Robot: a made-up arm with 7 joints. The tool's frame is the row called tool. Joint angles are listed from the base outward.
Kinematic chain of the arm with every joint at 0, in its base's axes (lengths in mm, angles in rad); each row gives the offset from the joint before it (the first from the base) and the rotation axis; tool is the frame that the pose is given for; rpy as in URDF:
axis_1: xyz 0 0 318 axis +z
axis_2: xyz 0 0 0 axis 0 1 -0.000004
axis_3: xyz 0 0 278.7 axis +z
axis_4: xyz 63.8 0 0 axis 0 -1 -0.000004
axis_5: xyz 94.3 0 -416.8 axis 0 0.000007 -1
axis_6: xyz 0 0 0 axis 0 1 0.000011
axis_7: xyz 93.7 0 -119.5 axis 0 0.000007 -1
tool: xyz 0 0 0 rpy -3.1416 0 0
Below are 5 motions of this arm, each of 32 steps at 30 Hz.
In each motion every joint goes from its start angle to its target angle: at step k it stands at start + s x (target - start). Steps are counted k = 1, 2, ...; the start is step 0. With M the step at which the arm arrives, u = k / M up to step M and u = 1 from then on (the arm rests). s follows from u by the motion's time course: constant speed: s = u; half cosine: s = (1 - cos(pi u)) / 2; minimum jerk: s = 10 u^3 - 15 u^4 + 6 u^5.
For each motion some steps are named. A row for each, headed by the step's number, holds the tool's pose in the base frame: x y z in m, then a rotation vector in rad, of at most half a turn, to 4 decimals.
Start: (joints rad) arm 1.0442 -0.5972 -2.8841 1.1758 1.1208 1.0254 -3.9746
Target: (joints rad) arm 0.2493 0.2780 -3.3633 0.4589 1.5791 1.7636 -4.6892
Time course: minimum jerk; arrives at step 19
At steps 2, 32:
2: -0.1072 -0.5720 0.1036 1.7904 1.2980 0.7471
32: -0.3768 -0.1494 0.3135 1.2451 0.5903 -0.4733

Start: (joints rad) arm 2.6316 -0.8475 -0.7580 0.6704 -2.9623 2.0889 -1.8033
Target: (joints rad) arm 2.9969 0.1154 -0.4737 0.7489 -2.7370 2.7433 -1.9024
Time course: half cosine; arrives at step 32
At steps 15, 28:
15: -0.1663 0.4093 0.5929 0.0365 0.5275 0.1423
28: -0.3486 0.3189 0.4599 0.1059 0.2884 0.2627

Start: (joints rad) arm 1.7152 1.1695 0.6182 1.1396 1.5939 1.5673 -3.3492
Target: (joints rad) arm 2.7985 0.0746 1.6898 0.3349 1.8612 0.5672 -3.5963
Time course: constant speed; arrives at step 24
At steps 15, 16, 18, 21, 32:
15: -0.3449 -0.3250 0.1736 1.5351 -0.6437 0.7304
16: -0.3105 -0.3431 0.1690 1.6372 -0.5932 0.7484
18: -0.2408 -0.3653 0.1549 1.8448 -0.4756 0.7677
21: -0.1446 -0.3645 0.1254 2.1564 -0.2542 0.7470
32: -0.0725 -0.3297 0.0925 2.4515 0.0250 0.6530

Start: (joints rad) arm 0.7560 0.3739 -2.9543 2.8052 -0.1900 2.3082 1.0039
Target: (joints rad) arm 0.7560 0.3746 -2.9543 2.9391 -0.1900 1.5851 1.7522
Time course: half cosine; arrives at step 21
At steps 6, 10, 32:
6: 0.0222 -0.0034 1.0302 -0.4239 -2.2519 1.0215
10: 0.0387 0.0136 1.0599 -0.5982 -2.0325 1.3284
32: 0.0852 0.0625 1.1065 -0.8187 -1.5592 1.9537

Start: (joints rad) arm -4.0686 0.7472 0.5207 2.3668 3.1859 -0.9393 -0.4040
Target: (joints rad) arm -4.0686 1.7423 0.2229 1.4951 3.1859 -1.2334 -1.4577
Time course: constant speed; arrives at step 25
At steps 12, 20, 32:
12: -0.4306 0.2888 0.0554 2.6265 0.1965 -0.0945
20: -0.2693 0.1425 -0.0988 2.0174 0.4633 0.2748
32: -0.1572 0.0419 -0.1253 1.5724 0.5222 0.3426

